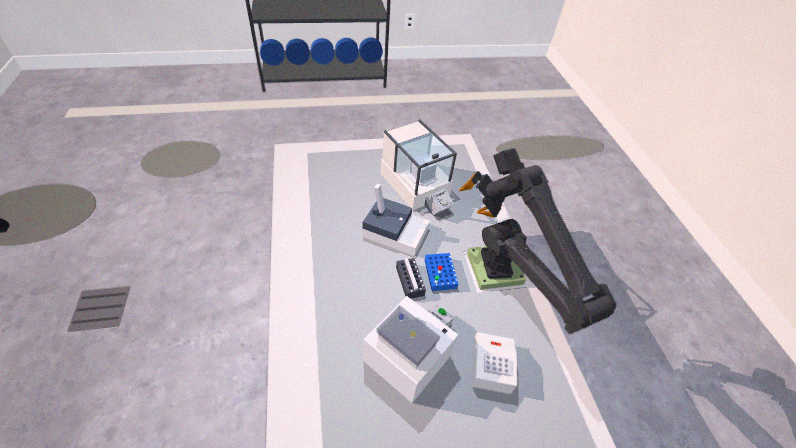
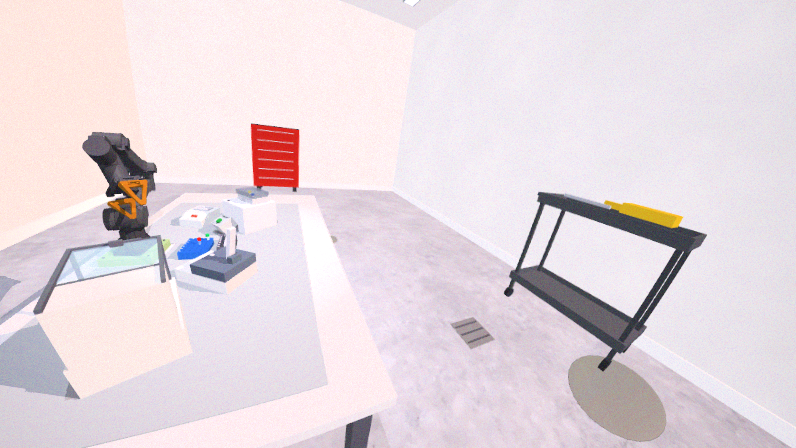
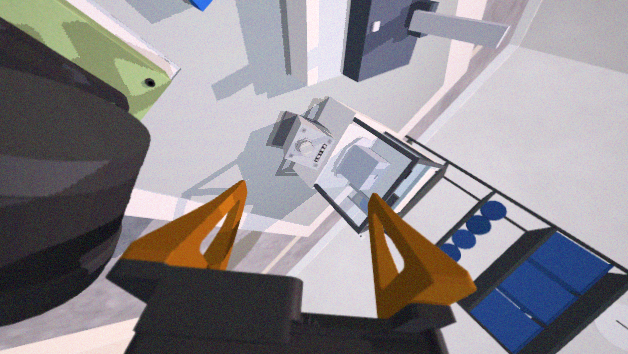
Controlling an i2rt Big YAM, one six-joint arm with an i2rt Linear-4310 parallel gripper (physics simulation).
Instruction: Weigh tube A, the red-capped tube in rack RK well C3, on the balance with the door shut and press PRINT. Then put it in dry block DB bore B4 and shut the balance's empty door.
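Places are measured from the arm's base along level axes (x right, y ahead, z up), in metres.
Pixels of known places: gripper, fingertip midpoint: (image 1: 468, 200) (image 2: 138, 211) (image 3: 308, 192); arm's base at its link origin: (image 1: 496, 263) (image 3: 6, 84).
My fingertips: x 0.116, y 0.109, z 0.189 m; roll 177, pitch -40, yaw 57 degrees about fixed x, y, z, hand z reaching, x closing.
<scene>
For each thing: its top centre in the pictures, then the offset to it from my fingertips. "pt": a spot on its surface instead.
- balance at its top centre: (image 3: 404, 200) (image 2: 112, 250) (image 1: 426, 146) dx +0.273, dy +0.104, dz +0.007 m
- red cap at its top centre: (image 1: 440, 267) (image 2: 198, 238) dx -0.144, dy +0.092, dz -0.161 m
- blue rack at its top centre: (image 1: 441, 268) (image 2: 196, 244) dx -0.134, dy +0.084, dz -0.185 m
- green cap at its top centre: (image 1: 437, 277) (image 2: 207, 234) dx -0.184, dy +0.109, dz -0.161 m
- dark-topped device with an upright post, surface spot: (image 3: 385, 47) pt dx +0.089, dy +0.224, dz -0.136 m
- black strip rack at its top centre: (image 1: 411, 272) (image 2: 226, 238) dx -0.159, dy +0.189, dz -0.168 m
- large white box at its top centre: (image 1: 423, 315) (image 2: 240, 191) dx -0.396, dy +0.193, dz -0.026 m
My gripper (image 1: 469, 200) (image 2: 129, 201) (image 3: 308, 192) is open and empty, raised beside the balance's front right. The balance (image 1: 409, 135) (image 2: 119, 328) (image 3: 336, 118) has a dark-framed glass chamber; I cannot tell whether its door is open or shut. Its control panel (image 1: 441, 201) (image 3: 307, 145) faces my gripper. A red cap (image 1: 440, 267) (image 2: 198, 239) shows in the blue rack (image 1: 450, 286) (image 2: 192, 251), near a green cap (image 1: 437, 277) (image 2: 207, 235); the well letters are not readable. A white block with a grid of bores (image 1: 495, 386) (image 2: 204, 210), seemingly the dry block, stands at the near right.
A dark-topped device with an upright post (image 1: 388, 219) (image 2: 222, 267) (image 3: 385, 47) stands between balance and racks. A black strip rack (image 1: 401, 272) lies beside the blue rack. A large white box (image 1: 389, 367) (image 2: 250, 217) stands nearer. The green arm base (image 1: 476, 272) is right of the blue rack.
</scene>
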